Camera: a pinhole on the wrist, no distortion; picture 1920 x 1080 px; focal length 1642.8 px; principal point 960.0 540.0 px. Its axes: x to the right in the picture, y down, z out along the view. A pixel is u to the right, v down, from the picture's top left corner.
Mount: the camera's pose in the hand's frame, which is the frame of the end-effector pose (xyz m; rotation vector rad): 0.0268 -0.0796 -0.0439 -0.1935 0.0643 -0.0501
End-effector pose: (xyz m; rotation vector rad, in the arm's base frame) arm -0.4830 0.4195 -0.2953 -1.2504 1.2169 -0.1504
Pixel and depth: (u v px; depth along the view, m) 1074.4 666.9 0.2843
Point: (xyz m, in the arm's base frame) -0.2790 0.5175 -0.3715
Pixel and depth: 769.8 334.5 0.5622
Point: -0.0690 0.7377 -0.3541
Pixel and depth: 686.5 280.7 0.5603
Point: -0.0704 0.7528 -0.3241
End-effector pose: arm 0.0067 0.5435 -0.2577 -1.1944 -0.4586 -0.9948
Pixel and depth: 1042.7 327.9 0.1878
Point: 0.0028 0.6546 -0.1337
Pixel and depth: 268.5 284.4 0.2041
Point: -0.0410 0.7130 -0.1978
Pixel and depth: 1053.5 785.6 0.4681
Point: 0.1934 0.8780 -0.0950
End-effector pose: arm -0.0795 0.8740 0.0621 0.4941 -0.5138 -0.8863
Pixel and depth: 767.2 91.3 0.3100
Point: -0.3041 0.7598 0.2179
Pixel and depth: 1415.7 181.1 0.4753
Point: -0.3022 0.5857 0.3782
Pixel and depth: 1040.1 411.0 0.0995
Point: -0.1332 0.7954 0.0715
